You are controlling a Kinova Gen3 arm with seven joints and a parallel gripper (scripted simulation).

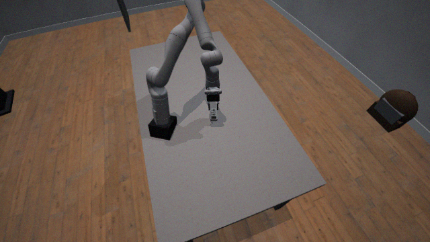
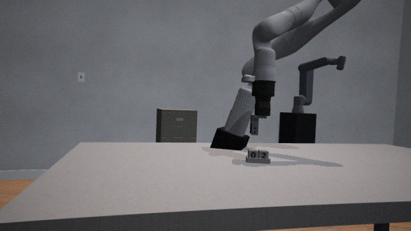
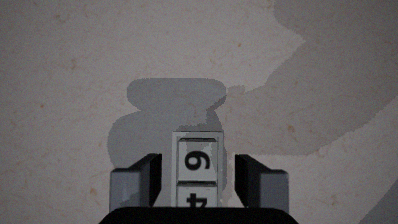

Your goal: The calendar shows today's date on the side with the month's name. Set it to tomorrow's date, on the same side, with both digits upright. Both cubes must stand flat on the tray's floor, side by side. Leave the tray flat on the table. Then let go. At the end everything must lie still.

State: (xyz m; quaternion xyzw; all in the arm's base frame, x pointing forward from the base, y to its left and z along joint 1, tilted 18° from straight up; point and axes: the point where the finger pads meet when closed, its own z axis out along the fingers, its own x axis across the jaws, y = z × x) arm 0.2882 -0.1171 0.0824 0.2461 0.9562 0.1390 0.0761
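Now: the digit cube 9 cm below my hand. Round my hand: calendar tray (10 cm below, 2 cm to the left, 1 cm ahead).
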